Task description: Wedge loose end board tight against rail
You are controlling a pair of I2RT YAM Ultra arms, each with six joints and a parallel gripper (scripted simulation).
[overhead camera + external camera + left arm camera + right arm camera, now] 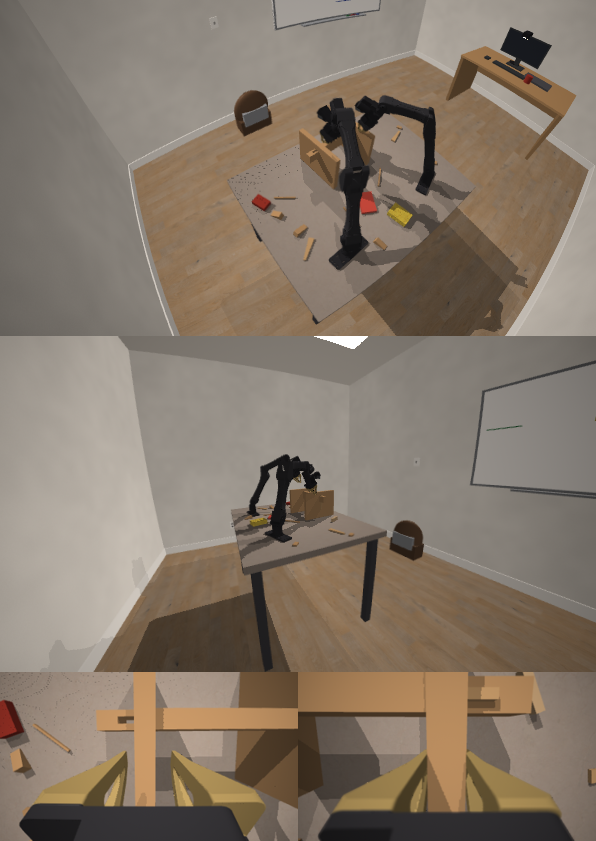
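The rail is 50 mm ahead of my right hand, 130 mm to the left of it and 50 mm below it. Also, from my right hand: red block 70 mm ahead, 620 mm to the left, 200 mm below.
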